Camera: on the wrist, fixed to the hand. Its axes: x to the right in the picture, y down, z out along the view.
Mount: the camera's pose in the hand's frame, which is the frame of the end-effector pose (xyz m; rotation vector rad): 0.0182 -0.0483 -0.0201 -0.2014 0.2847 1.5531
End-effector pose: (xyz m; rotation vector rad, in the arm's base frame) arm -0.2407 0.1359 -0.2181 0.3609 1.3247 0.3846
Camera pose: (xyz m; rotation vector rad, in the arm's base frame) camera -0.2536 0.1025 -0.2604 1.1654 1.0145 1.8886
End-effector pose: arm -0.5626 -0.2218 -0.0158 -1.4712 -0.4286 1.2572
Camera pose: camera -0.5214 -0.2008 0.0147 2.1034 -1.0188 -2.0400
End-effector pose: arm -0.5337 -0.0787 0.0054 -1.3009 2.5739 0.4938
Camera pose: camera -0.5061 -0.1266 0.0082 -0.7553 -2.5770 -0.6031
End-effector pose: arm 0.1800 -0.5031 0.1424 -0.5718 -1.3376 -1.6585
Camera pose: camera 0.1334 -0.5280 0.1258 -1.0479 -0.2101 -0.4955
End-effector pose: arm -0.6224 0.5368 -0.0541 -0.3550 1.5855 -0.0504
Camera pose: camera -0.6328 0.4826 -0.0585 0.8216 1.7675 1.2882
